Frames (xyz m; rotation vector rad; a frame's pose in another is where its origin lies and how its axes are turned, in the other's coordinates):
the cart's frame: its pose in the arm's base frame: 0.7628 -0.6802 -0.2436 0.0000 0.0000 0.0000
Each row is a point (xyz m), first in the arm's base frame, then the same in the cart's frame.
Working: the arm's base frame: its pose in the cart's frame: -0.7628 0.6802 0.2436 0.0000 0.0000 0.0000

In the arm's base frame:
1: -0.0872 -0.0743 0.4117
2: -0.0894 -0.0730 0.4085
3: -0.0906 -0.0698 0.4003
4: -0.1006 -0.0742 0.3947
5: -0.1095 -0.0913 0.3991
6: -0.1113 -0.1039 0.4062
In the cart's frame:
1: -0.8500 0.6059 0.6553
2: -0.8522 0.6072 0.6521
3: -0.8534 0.6104 0.6439
4: -0.8634 0.6060 0.6383
5: -0.8723 0.5889 0.6427
6: -0.8741 0.5763 0.6498

